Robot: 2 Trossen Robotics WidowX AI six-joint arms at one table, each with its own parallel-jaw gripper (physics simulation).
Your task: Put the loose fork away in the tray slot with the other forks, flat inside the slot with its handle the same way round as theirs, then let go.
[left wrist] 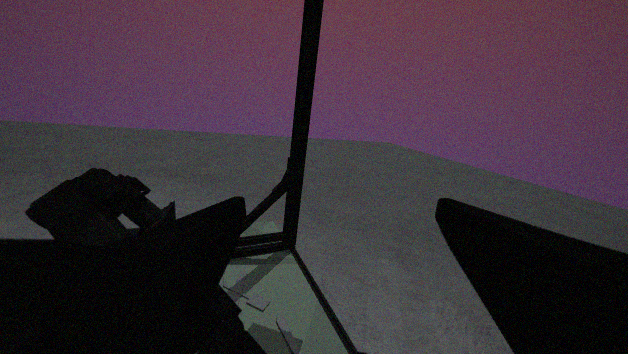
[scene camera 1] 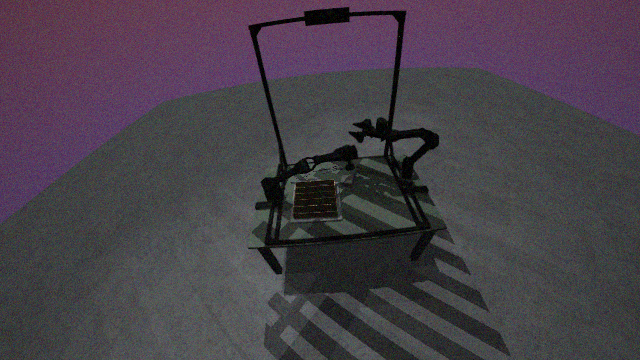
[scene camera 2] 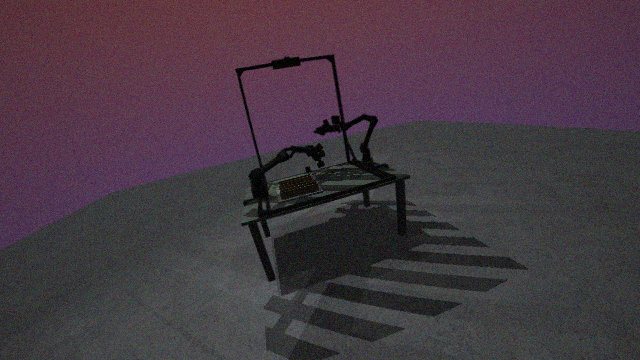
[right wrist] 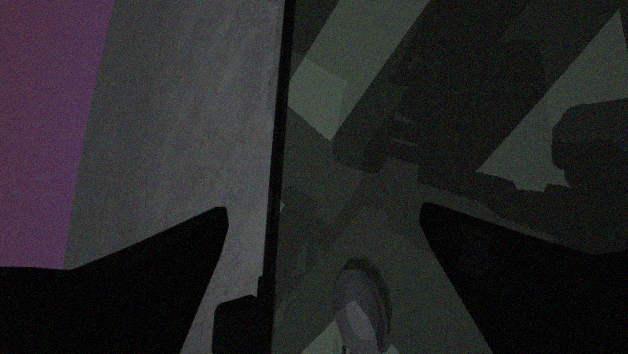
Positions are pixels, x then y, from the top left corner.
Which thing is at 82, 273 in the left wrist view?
My left gripper.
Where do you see a cutlery tray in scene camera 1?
319, 207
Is my right gripper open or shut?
Open.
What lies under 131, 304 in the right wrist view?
My right gripper.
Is my left gripper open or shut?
Open.
